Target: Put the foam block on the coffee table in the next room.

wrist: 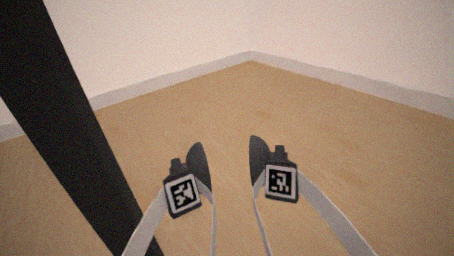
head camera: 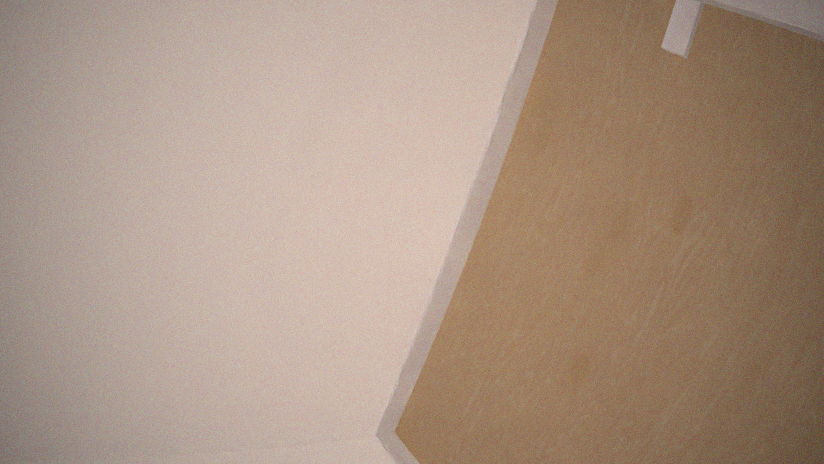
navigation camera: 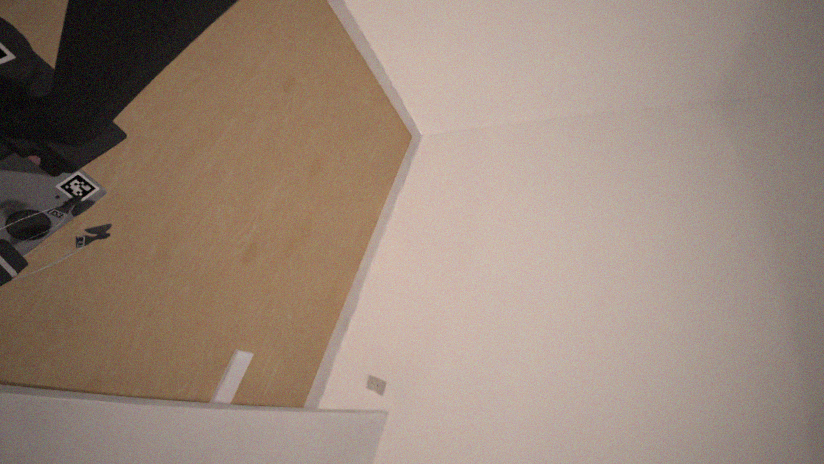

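Pixels of known places: gripper, fingertip midpoint: [wrist: 227,156] [navigation camera: 101,213]; robot's base, link origin: [navigation camera: 28,221].
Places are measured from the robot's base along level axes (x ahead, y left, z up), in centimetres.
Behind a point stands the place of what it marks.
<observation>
My gripper [wrist: 227,156] {x 4.7, y 9.5, z 48.5 cm} [navigation camera: 93,216] {x 4.7, y 9.5, z 48.5 cm} is open, with a gap between its two dark fingertips and floor showing between them. In the wrist view it faces a corner of the room; in the navigation view it is at the left edge. The foam block does not show in the three views. A white table top shows in part along the bottom of the navigation view [navigation camera: 172,429] and at the top right of the head view [head camera: 789,10]. I cannot tell from these views whether it is the coffee table.
A white table foot [navigation camera: 233,375] [head camera: 681,28] juts out over the wood floor [navigation camera: 230,230] {x 41.8, y 35.7, z 0.0 cm} [head camera: 622,230] {x 67.2, y 50.3, z 0.0 cm} [wrist: 320,130] {x 65.6, y 62.4, z 0.0 cm}. Pale walls [navigation camera: 576,259] {x 112.1, y 93.4, z 121.9 cm} [head camera: 259,230] {x 111.9, y 94.6, z 75.8 cm} [wrist: 150,40] {x 4.7, y 163.2, z 34.5 cm} with grey skirting meet in a corner. A wall outlet [navigation camera: 375,384] {x 131.3, y 15.7, z 39.8 cm} is near the table. A dark bar [wrist: 65,115] crosses the wrist view's left side.
</observation>
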